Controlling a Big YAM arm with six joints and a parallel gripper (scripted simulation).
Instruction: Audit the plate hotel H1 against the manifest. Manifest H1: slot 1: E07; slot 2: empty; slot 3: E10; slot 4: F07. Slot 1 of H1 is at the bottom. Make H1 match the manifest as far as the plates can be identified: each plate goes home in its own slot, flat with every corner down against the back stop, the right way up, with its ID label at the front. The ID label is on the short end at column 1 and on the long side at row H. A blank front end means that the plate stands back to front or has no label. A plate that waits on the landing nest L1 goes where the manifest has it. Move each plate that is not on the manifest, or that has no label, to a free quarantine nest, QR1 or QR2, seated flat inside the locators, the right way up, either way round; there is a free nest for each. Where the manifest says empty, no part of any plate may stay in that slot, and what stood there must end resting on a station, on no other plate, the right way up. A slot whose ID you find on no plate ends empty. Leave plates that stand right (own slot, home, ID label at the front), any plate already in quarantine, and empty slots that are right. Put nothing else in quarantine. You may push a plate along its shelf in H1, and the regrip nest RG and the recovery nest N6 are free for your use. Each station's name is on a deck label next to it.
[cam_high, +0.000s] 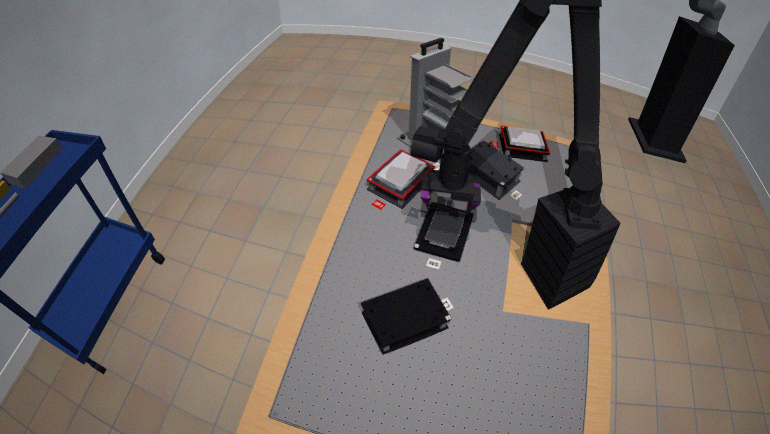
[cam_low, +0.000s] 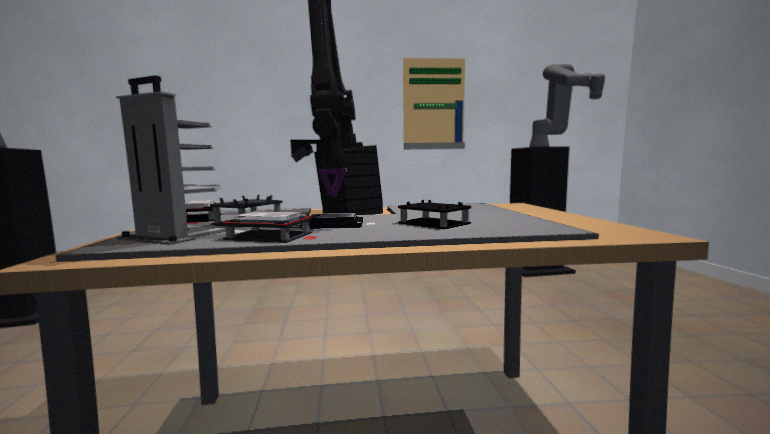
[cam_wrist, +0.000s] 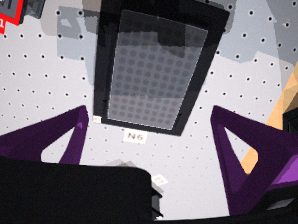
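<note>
The dark plate is 7 cm below my hand. Round my hand: H1 deck label: 4 cm ahead, 25 cm to the right, 9 cm below; then N6 deck label: 2 cm ahead, 10 cm to the left, 9 cm below; then red-rimmed quarantine nest: 14 cm ahead, 16 cm to the right, 6 cm below.
</note>
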